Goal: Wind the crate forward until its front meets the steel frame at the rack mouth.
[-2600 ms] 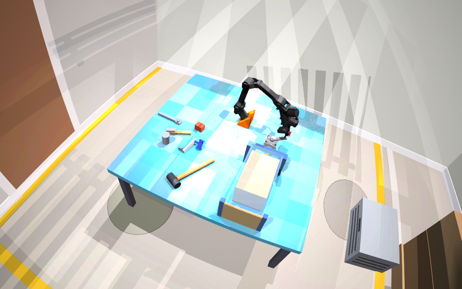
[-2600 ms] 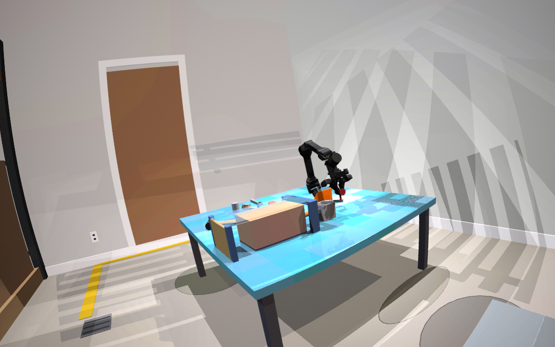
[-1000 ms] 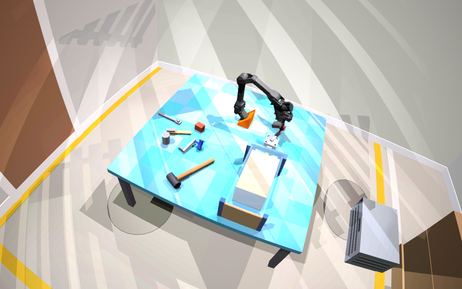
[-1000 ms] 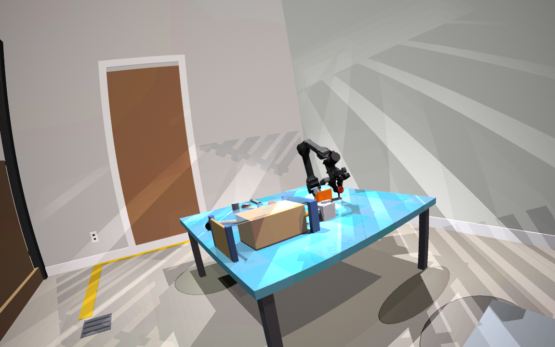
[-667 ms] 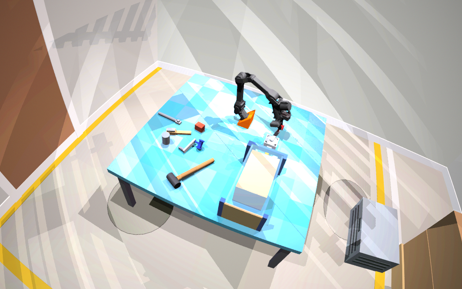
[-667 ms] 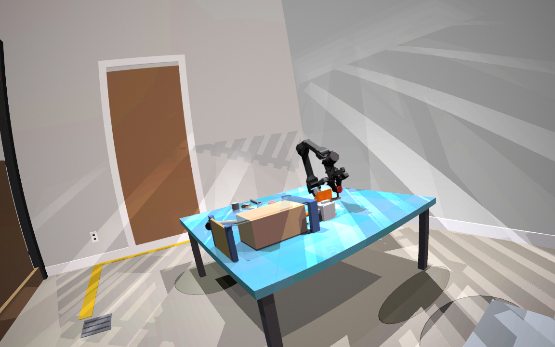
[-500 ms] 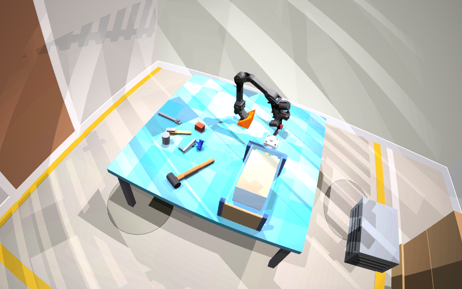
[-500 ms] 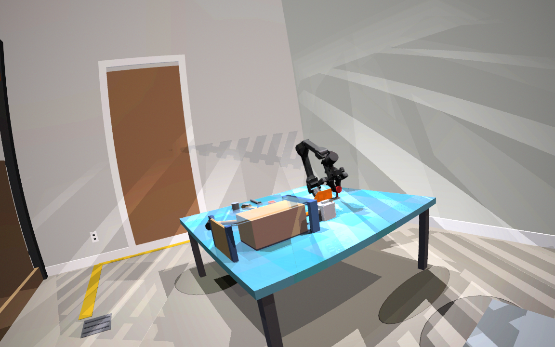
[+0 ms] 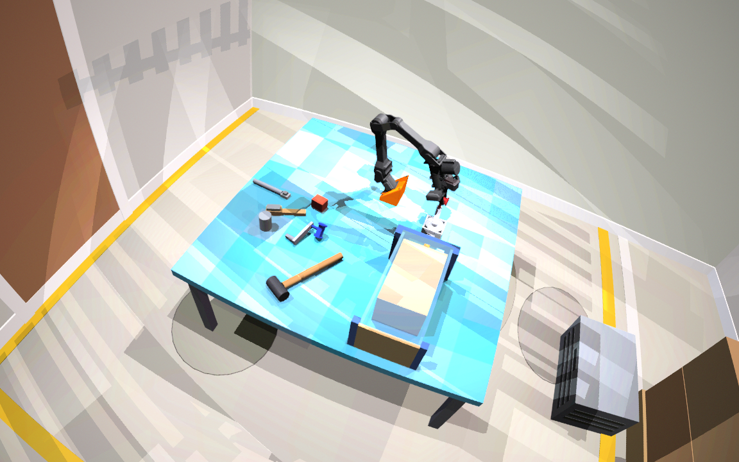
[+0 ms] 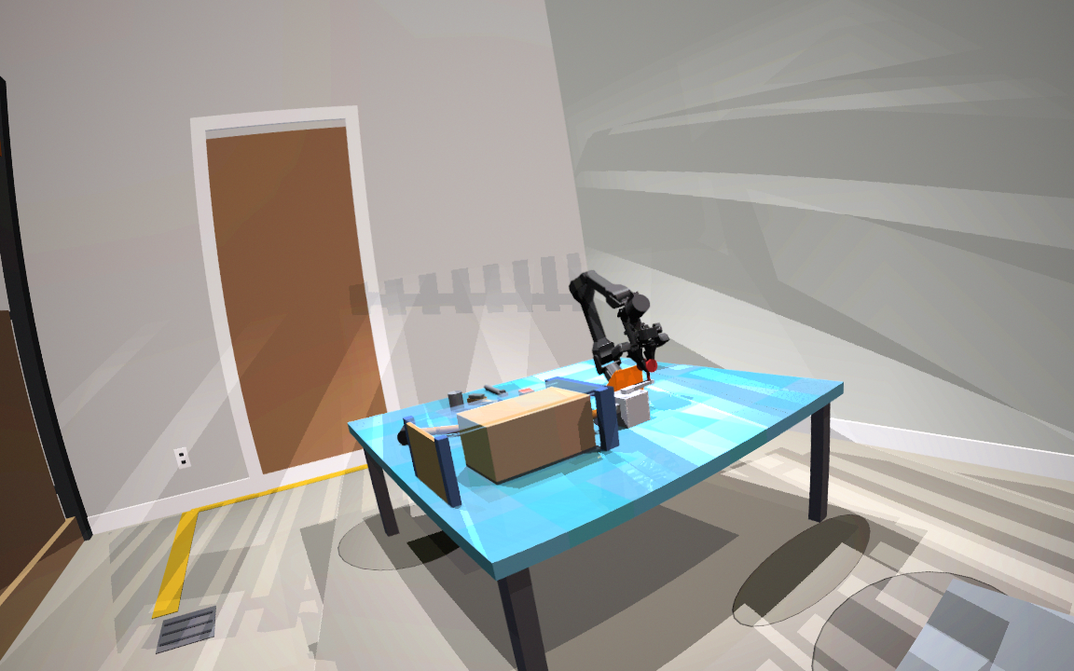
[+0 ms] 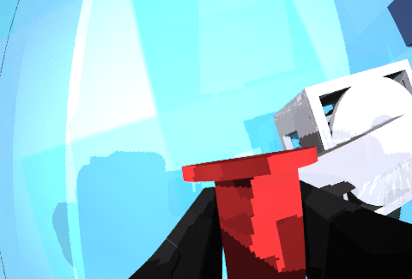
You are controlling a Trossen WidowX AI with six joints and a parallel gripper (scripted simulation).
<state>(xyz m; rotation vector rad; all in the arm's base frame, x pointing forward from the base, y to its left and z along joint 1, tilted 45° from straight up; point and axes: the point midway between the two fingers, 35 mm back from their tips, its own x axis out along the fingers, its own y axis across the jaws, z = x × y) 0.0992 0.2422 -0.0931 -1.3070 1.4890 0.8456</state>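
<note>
Now: the winch handle 3 cm below my gripper tip, 3 cm ahead of it and 1 cm to the right of it. Round my gripper tip: clear-panelled cubby 50 cm ahead, 3 cm to the right, 2 cm below; red knob 1 cm to the right; grey winch 10 cm below, 8 cm ahead, 2 cm to the right.
</note>
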